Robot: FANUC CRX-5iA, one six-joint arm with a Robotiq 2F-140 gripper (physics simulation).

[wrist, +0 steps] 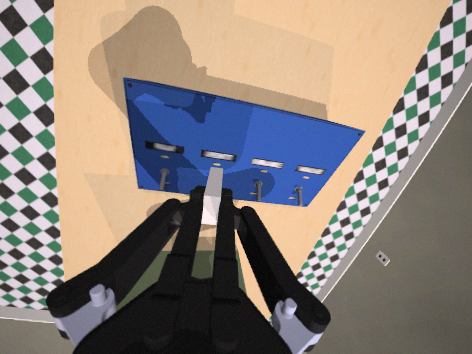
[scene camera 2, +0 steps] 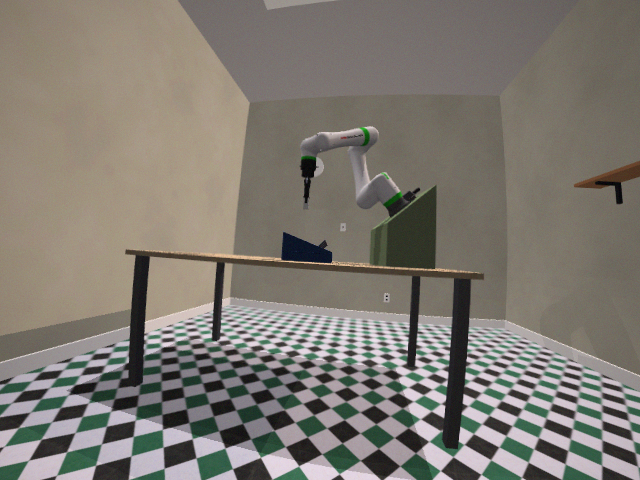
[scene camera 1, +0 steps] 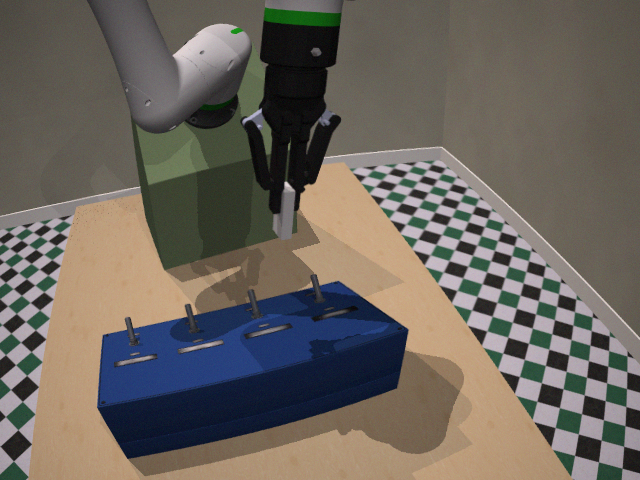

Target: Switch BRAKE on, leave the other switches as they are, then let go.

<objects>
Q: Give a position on a blue switch panel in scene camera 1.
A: At 236,372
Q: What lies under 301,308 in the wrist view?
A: My gripper.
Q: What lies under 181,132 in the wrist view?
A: A blue switch panel.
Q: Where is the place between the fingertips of my gripper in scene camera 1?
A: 282,233
</objects>
